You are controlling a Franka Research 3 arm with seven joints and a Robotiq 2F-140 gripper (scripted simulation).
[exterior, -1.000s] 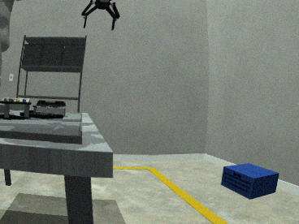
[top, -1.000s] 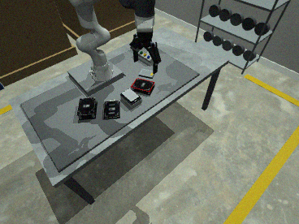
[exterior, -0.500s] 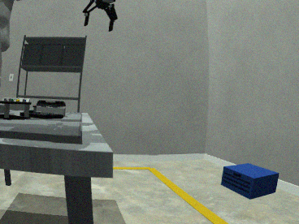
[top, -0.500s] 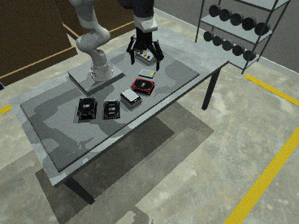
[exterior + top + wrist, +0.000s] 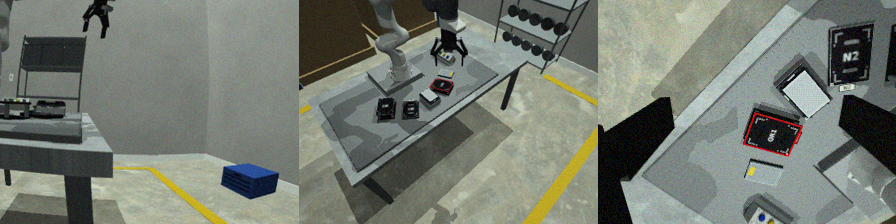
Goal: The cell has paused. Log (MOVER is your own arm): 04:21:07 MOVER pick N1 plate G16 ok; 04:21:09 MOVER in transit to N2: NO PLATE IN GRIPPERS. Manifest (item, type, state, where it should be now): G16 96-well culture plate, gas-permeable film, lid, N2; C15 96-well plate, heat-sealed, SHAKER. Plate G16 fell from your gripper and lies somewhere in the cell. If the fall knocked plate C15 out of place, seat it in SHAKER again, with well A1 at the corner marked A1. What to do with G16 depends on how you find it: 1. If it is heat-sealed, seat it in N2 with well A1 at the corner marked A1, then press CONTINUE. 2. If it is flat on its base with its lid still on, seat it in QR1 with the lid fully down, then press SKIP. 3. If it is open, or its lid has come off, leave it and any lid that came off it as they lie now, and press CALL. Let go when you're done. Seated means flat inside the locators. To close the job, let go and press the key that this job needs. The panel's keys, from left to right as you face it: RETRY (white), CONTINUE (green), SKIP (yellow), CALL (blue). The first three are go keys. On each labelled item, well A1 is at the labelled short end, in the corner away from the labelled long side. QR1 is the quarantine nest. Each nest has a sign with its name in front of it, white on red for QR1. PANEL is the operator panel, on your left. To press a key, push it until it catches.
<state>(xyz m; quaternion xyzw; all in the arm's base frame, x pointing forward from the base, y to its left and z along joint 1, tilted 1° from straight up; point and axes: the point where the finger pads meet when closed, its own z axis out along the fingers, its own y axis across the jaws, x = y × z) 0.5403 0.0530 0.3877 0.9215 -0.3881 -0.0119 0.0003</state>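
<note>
Now: the plate lid 41 cm below my hand, 33 cm behind it and 26 cm to the left of it. Also, from my hand: N1 nest (37 cm below, 35 cm to the right, 33 cm behind); QR1 nest (39 cm below, 22 cm behind, 12 cm to the left); white-topped plate (37 cm below, 18 cm behind, 5 cm to the right).
</note>
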